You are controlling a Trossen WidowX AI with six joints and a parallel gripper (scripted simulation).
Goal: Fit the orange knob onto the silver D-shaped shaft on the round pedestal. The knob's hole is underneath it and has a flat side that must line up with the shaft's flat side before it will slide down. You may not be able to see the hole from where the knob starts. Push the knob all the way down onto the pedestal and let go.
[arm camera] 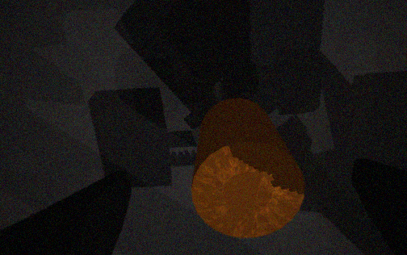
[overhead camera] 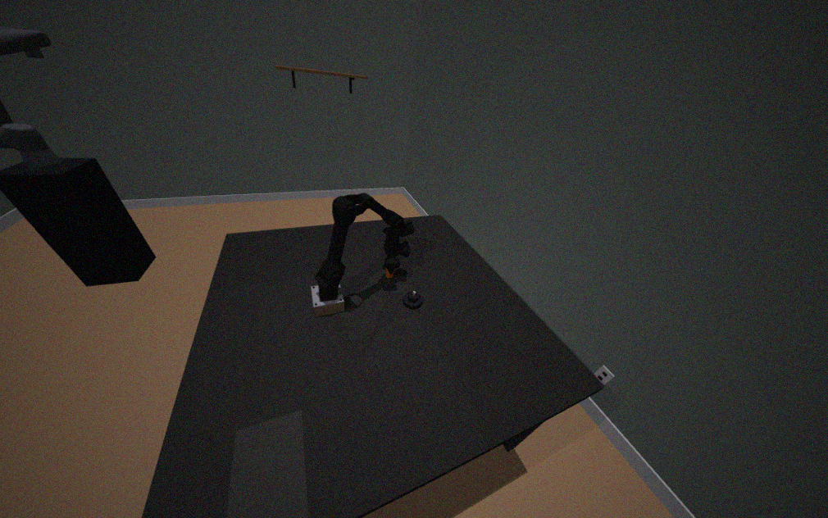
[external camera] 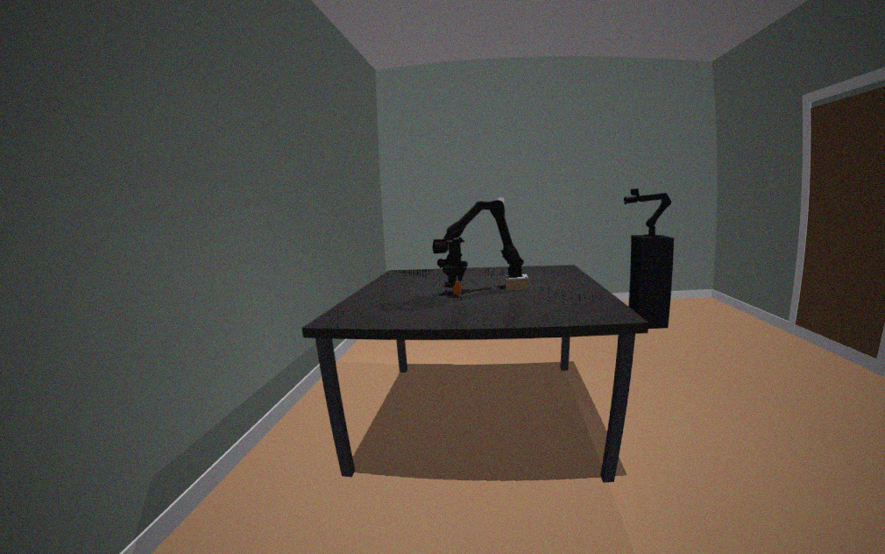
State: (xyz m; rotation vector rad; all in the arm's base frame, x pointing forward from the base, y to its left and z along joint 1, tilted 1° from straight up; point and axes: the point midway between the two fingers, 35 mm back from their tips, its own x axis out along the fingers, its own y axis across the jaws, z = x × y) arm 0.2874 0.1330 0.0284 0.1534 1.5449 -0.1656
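Right now my gripper tip is right at the orange knob. Also, from my gripper tip: dark round pedestal (190 mm to the right, 50 mm ahead, 20 mm below).
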